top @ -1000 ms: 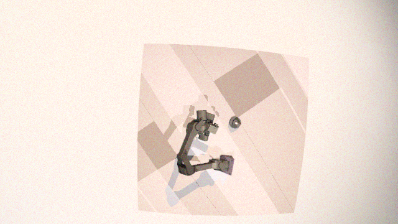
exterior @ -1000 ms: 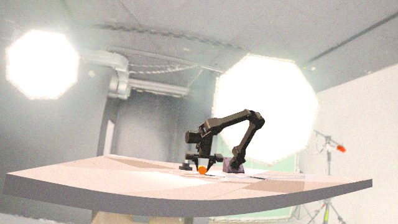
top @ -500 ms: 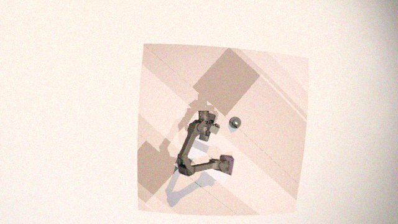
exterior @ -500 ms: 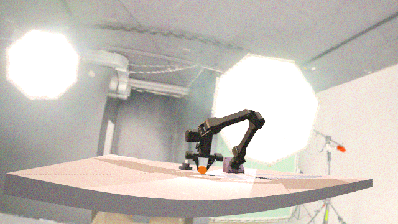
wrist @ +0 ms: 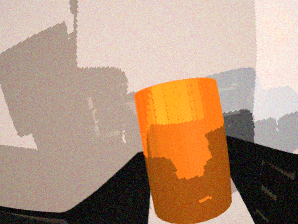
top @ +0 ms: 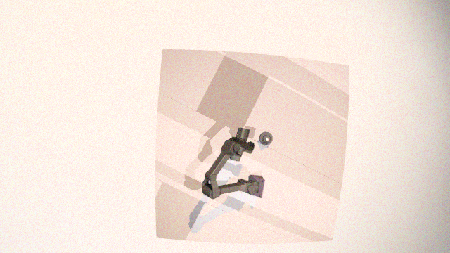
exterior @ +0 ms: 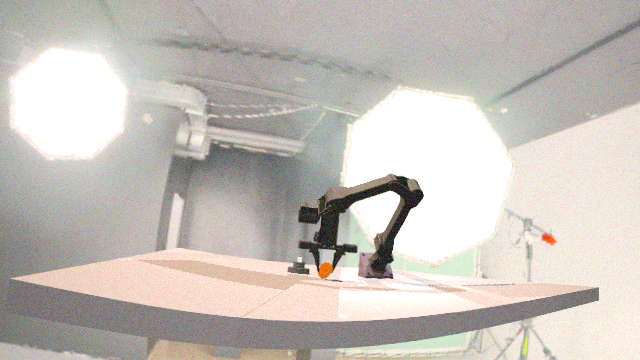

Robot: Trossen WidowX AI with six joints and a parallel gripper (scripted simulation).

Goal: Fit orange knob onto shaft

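The dark round pedestal is 17 cm to the right of my gripper tip, 5 cm ahead of it and 1 cm above it. The rest, counted from my gripper tip: orange knob 1 cm to the left, 1 cm above.
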